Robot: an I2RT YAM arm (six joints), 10 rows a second.
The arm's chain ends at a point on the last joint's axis. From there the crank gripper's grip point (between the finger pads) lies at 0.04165 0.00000 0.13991 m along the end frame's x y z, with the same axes.
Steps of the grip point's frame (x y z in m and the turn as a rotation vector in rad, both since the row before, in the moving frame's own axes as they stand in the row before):
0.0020, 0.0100, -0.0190, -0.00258, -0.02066, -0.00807
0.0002, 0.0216, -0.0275, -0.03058, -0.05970, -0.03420
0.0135, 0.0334, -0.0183, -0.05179, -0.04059, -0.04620
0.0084, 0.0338, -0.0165, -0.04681, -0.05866, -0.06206
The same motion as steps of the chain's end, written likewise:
0.0049, 0.0100, -0.0198, -0.00258, -0.02066, -0.00807
0.0086, 0.0186, -0.0297, -0.03058, -0.05970, -0.03420
0.0191, 0.0279, -0.0197, -0.05179, -0.04059, -0.04620
0.0165, 0.0295, -0.0186, -0.04681, -0.05866, -0.06206

